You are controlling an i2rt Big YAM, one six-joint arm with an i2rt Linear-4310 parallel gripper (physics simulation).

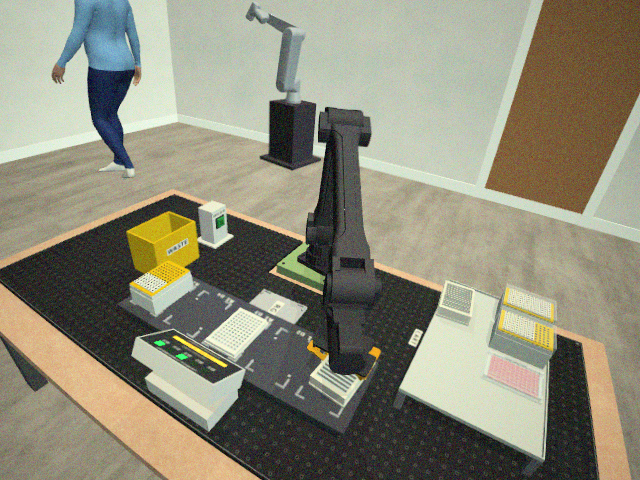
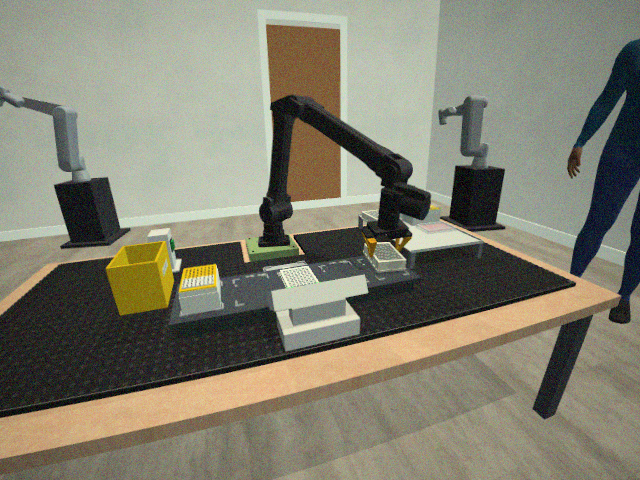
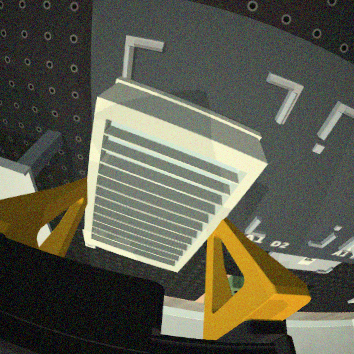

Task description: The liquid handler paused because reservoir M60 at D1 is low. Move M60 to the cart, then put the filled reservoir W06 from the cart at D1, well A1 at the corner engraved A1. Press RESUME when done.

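Frame: origin at the arm's base, x ahead, y left, z up, level; metres.
Where they show: gripper, fingertip midpoint: [image 2: 383, 254] [image 3: 152, 201]; arm's base at its link origin: [image 1: 318, 263] [image 2: 274, 242].
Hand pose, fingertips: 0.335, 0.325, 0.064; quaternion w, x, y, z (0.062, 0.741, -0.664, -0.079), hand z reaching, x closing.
Note:
Things, the pixels of their top centre, and the offset from my fingertips, as dx, dy, dz. "pt": a spot on its surface instead. Level surfaces: height alone.
- reservoir at its top centre: [image 3: 147, 222] [image 1: 344, 363] [image 2: 384, 249] -0.001, +0.000, +0.016
- dark deck at its surface level: dz -0.032
- pale labware piece at its top centre: [image 1: 457, 297] [image 2: 377, 214] -0.387, +0.108, +0.012
- white cart at its top centre: [image 1: 486, 347] [image 2: 413, 225] -0.286, +0.224, -0.014
- white plate at its top centre: [image 1: 237, 329] [image 2: 299, 277] +0.064, -0.256, -0.017
- yellow-topped tip rack at its top centre: [image 2: 198, 275] [image 1: 160, 275] +0.107, -0.501, +0.033
- tilted console at a spot on its surface: [image 1: 188, 356] pt +0.211, -0.226, +0.041
- yellow waste bin at its top centre: [image 2: 138, 253] [image 1: 161, 226] -0.011, -0.685, +0.055
- pink plate at its top centre: [image 1: 514, 373] [image 2: 436, 225] -0.241, +0.297, -0.005
My gripper [image 1: 345, 362] [image 2: 386, 251] [image 3: 152, 201] is shut on a pale, slatted reservoir, its yellow fingers on the two sides. The reservoir [image 1: 334, 381] [image 2: 386, 257] [image 3: 160, 185] looks slightly above the right-end deck position, near its corner brackets; its label is not readable, so I cannot tell M60 from W06. The exact gap to the dark deck [image 1: 273, 373] [image 2: 248, 298] [image 3: 225, 50] is unclear. Another pale labware piece [image 1: 457, 300] stands at the back left of the white cart [image 1: 439, 382] [image 2: 439, 241]; its label is unreadable too. RESUME lettering is not legible.
A white plate [image 1: 237, 330] [image 2: 298, 276] and a yellow-topped tip rack [image 1: 161, 286] [image 2: 200, 289] stand on the deck. A tilted console [image 1: 188, 356] is in front; a yellow waste bin [image 1: 164, 242] is left. Tip racks [image 1: 524, 335] and a pink plate [image 1: 514, 376] are on the cart.

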